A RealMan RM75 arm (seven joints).
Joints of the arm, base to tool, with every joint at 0 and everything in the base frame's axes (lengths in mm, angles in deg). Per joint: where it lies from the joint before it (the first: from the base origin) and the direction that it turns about. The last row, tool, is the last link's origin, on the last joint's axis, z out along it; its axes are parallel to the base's.
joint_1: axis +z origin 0 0 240.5
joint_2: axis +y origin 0 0 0
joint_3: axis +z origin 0 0 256
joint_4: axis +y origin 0 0 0
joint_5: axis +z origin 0 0 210
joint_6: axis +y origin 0 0 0
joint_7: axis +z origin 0 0 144
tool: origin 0 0 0
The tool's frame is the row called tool.
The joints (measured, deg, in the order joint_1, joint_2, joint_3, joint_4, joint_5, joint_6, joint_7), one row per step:
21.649 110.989 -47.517 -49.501 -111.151 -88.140 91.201
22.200 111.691 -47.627 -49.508 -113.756 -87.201 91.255
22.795 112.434 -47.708 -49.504 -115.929 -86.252 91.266
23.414 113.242 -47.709 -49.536 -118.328 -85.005 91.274
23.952 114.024 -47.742 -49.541 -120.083 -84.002 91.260
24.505 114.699 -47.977 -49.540 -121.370 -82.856 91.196
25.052 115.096 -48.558 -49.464 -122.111 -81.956 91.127
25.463 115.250 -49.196 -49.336 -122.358 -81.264 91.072
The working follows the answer.
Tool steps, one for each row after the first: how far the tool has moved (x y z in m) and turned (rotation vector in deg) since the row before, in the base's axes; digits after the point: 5 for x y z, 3 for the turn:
0.00151 0.00123 -0.00702 -0.953 -1.891 -0.429
0.00026 0.00180 -0.00670 -0.691 -1.534 -0.210
0.00075 0.00224 -0.00665 -0.479 -1.809 -0.280
-0.00046 0.00191 -0.00621 -0.373 -1.217 -0.084
-0.00132 0.00274 -0.00552 -0.130 -1.092 0.149
-0.00220 0.00280 -0.00448 -0.271 -0.880 0.441
-0.00196 0.00238 -0.00287 -0.176 -0.584 0.438

Tool pose at each row, in the base's axes (x y z in m, rotation vector in deg; rounded; the steps above come from the unrounded poses):
0.30489 0.32131 0.07397 -150.393 42.526 25.409
0.30641 0.32254 0.06694 -151.112 42.860 22.491
0.30667 0.32435 0.06024 -151.651 42.911 20.173
0.30742 0.32659 0.05359 -151.922 42.880 17.520
0.30696 0.32849 0.04738 -152.178 42.735 15.745
0.30564 0.33124 0.04186 -152.301 42.240 14.274
0.30343 0.33404 0.03738 -152.686 41.469 13.122
0.30148 0.33642 0.03450 -152.992 40.763 12.397

